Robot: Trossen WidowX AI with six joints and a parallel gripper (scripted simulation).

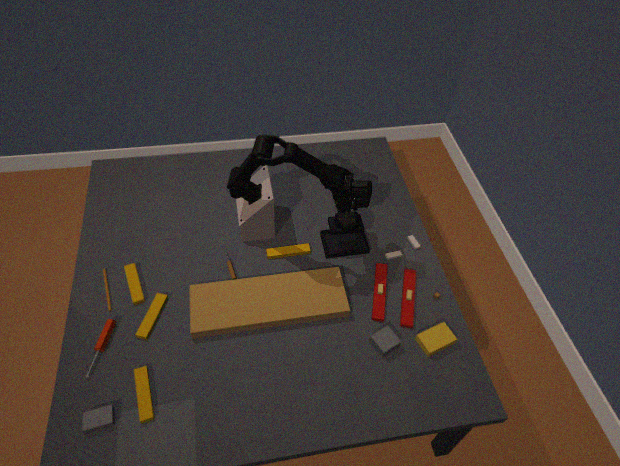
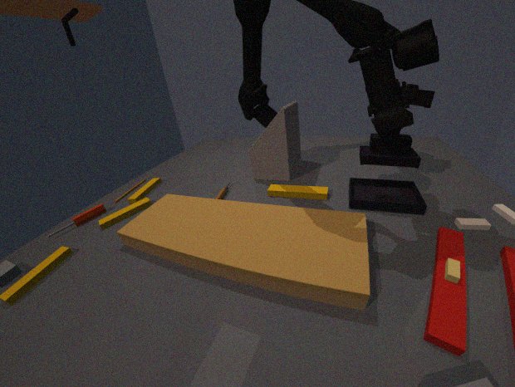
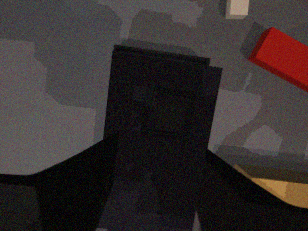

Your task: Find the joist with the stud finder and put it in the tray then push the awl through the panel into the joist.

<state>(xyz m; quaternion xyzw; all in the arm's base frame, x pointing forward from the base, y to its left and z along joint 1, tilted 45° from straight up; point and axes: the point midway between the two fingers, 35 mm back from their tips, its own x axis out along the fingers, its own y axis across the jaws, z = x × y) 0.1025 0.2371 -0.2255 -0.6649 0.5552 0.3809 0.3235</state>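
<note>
Now: gripper tip 11 cm above the black tray. Round my gripper tip: stud finder (1 cm to the left, 2 cm above); square indicator light (2 cm to the left, 3 cm above); grey block (42 cm ahead, 9 cm to the left, 11 cm below).
</note>
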